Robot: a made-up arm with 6 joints. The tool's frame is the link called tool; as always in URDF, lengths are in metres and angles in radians.
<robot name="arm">
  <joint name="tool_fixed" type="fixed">
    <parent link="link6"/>
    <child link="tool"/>
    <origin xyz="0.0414 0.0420 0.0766"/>
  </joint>
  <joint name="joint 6" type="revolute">
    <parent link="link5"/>
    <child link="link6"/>
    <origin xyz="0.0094 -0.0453 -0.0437"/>
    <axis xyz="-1 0 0"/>
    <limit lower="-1.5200" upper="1.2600" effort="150" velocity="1.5"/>
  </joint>
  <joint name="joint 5" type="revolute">
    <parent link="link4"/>
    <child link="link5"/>
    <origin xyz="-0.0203 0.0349 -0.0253"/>
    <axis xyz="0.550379 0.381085 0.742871"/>
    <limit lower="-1.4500" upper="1.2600" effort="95" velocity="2.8"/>
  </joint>
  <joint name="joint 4" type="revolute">
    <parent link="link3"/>
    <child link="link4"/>
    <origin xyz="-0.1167 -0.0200 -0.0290"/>
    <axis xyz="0 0 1"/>
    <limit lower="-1.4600" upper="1.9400" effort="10" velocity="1.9"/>
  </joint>
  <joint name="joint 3" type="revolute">
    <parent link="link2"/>
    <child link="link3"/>
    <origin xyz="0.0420 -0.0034 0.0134"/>
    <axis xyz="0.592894 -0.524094 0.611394"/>
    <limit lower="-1.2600" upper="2.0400" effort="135" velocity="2.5"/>
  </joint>
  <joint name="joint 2" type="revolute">
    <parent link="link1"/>
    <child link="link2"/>
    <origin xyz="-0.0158 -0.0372 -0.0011"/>
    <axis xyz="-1 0 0"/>
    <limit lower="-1.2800" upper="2.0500" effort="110" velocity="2.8"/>
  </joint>
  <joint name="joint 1" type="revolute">
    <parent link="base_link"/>
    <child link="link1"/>
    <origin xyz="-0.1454 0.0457 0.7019"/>
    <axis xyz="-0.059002 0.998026 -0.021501"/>
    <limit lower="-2.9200" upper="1.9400" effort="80" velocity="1.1"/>
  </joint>
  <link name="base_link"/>
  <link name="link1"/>
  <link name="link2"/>
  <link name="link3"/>
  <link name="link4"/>
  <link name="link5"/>
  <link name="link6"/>
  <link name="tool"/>
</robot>
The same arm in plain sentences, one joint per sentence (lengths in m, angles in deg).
The arm has six revolute joints in a row. What follows holds with every joint at zero, and every direction is one of the base frame's.
The first joint is mounted 0.1454 m along -x and 0.0457 m along +y and 0.7019 m along +z from the base frame's origin and rotates about the direction (-0.059002, 0.998026, -0.021501), from -167.30 to 111.15 deg.
The second joint is mounted 0.0158 m along -x and 0.0372 m along -y and 0.0011 m along -z from the first joint and rotates about -x, from -73.34 to 117.46 deg.
The third joint is mounted 0.0420 m along +x and 0.0034 m along -y and 0.0134 m along +z from the second joint and rotates about the direction (0.592894, -0.524094, 0.611394), from -72.19 to 116.88 deg.
The fourth joint is mounted 0.1167 m along -x and 0.0200 m along -y and 0.0290 m along -z from the third joint and rotates about +z, from -83.65 to 111.15 deg.
The fifth joint is mounted 0.0203 m along -x and 0.0349 m along +y and 0.0253 m along -z from the fourth joint and rotates about the direction (0.550379, 0.381085, 0.742871), from -83.08 to 72.19 deg.
The sixth joint is mounted 0.0094 m along +x and 0.0453 m along -y and 0.0437 m along -z from the fifth joint and rotates about -x, from -87.09 to 72.19 deg.
The tool frame, which is the frame that the pose is given for, is mounted 0.0414 m along +x and 0.0420 m along +y and 0.0766 m along +z from the sixth joint; its axes are parallel to the base frame's.

